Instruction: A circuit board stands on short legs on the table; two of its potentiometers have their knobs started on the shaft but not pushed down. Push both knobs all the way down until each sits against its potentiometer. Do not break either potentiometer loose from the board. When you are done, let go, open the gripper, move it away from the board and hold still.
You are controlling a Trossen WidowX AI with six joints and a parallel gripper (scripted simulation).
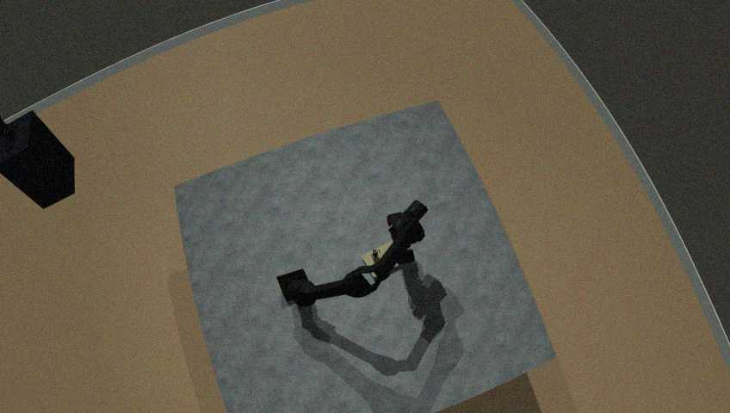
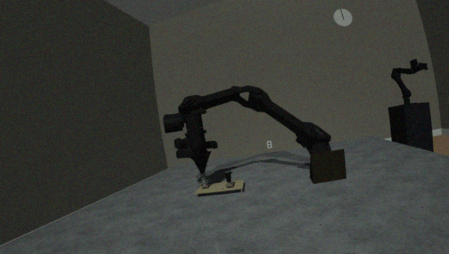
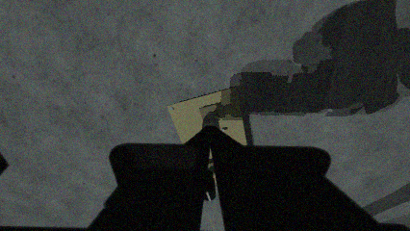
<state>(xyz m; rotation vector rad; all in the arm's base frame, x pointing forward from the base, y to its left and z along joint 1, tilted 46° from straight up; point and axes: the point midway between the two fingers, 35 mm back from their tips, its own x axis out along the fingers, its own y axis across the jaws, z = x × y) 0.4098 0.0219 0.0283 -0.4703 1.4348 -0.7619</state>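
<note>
My gripper tip is now 1 cm above the light grey knob. From my gripper tip the other things lie so: dark knob 9 cm behind, 2 cm to the left, 1 cm below.
</note>
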